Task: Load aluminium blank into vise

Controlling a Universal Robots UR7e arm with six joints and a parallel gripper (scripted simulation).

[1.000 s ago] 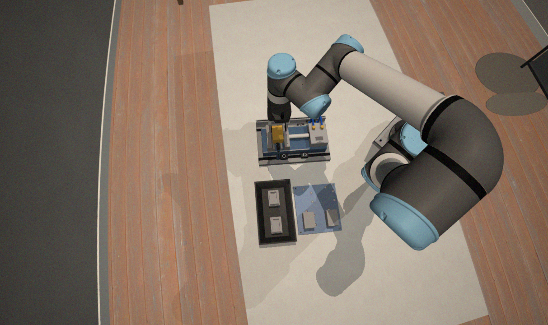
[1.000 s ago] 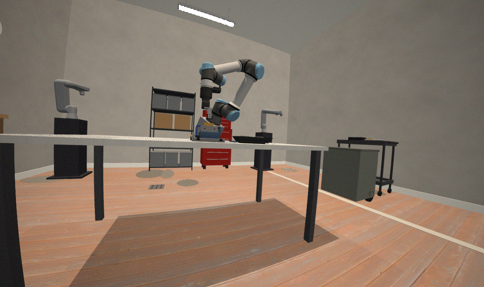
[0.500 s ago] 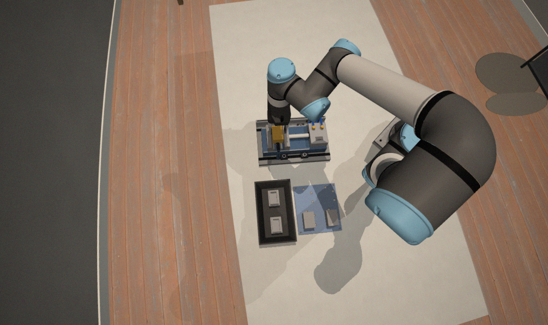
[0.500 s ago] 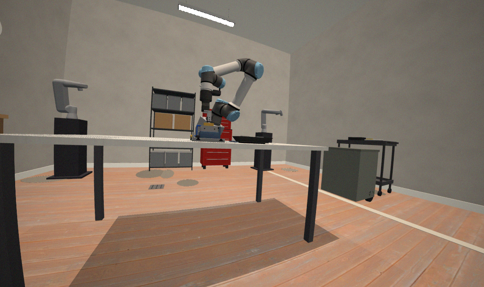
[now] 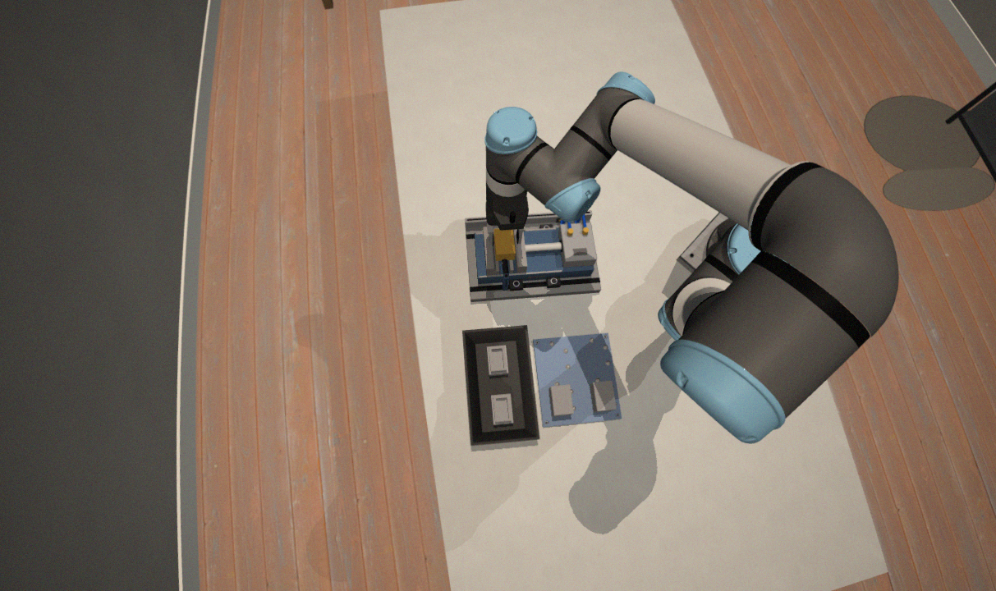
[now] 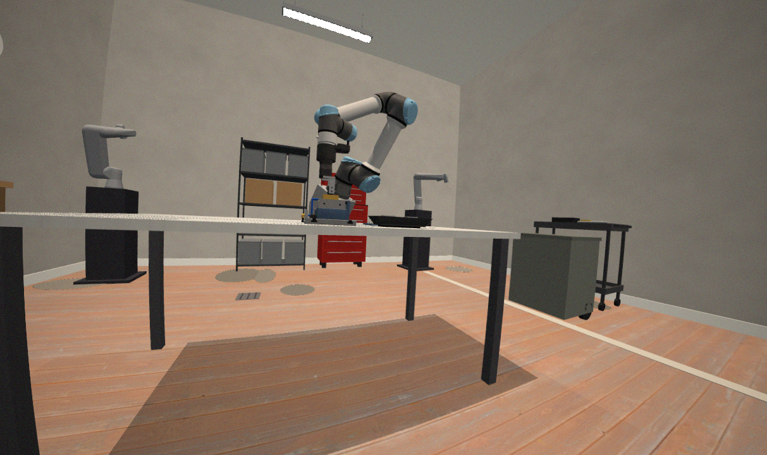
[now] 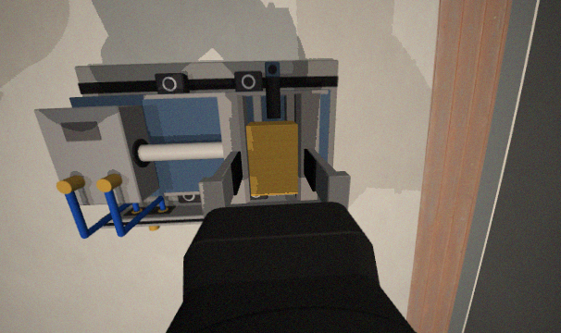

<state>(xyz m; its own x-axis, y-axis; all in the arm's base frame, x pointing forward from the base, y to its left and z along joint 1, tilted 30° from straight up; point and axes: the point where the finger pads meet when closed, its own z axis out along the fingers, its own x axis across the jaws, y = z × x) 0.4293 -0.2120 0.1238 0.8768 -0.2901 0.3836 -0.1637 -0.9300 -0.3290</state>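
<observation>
Now: hand 4 cm above the brass blank. Also, from my hand: black work stop rod 1 cm ahead, 5 cm to the left, 5 cm below; moving jaw 3 cm behind, 1 cm to the left, 6 cm below; fixed jaw 3 cm ahead, 6 cm below.
</observation>
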